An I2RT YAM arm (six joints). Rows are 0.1 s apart.
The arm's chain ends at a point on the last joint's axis. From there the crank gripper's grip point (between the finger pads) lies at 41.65 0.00 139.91 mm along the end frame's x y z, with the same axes.
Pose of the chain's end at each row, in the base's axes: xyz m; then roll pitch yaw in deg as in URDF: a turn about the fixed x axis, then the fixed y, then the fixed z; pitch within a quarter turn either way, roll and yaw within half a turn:
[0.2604 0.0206 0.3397 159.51 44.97 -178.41]
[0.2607 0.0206 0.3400 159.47 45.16 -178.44]
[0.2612 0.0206 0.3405 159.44 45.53 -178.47]
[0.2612 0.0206 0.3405 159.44 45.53 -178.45]
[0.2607 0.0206 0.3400 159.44 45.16 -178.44]
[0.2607 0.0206 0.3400 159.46 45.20 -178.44]
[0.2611 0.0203 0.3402 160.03 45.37 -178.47]
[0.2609 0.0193 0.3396 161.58 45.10 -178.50]
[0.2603 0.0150 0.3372 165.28 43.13 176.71]
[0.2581 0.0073 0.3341 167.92 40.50 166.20]
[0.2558 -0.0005 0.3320 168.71 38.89 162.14]
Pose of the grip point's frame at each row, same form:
[0.3222 0.0713 0.2175 159.51 44.97 -178.41]
[0.3229 0.0714 0.2181 159.47 45.16 -178.44]
[0.3242 0.0714 0.2190 159.44 45.53 -178.47]
[0.3242 0.0715 0.2190 159.44 45.53 -178.45]
[0.3229 0.0714 0.2181 159.44 45.16 -178.44]
[0.3230 0.0714 0.2181 159.46 45.20 -178.44]
[0.3241 0.0698 0.2182 160.03 45.37 -178.47]
[0.3243 0.0652 0.2164 161.58 45.10 -178.50]
[0.3244 0.0469 0.2100 165.28 43.13 176.71]
[0.3206 0.0221 0.2030 167.92 40.50 166.20]
[0.3153 0.0091 0.1991 168.71 38.89 162.14]

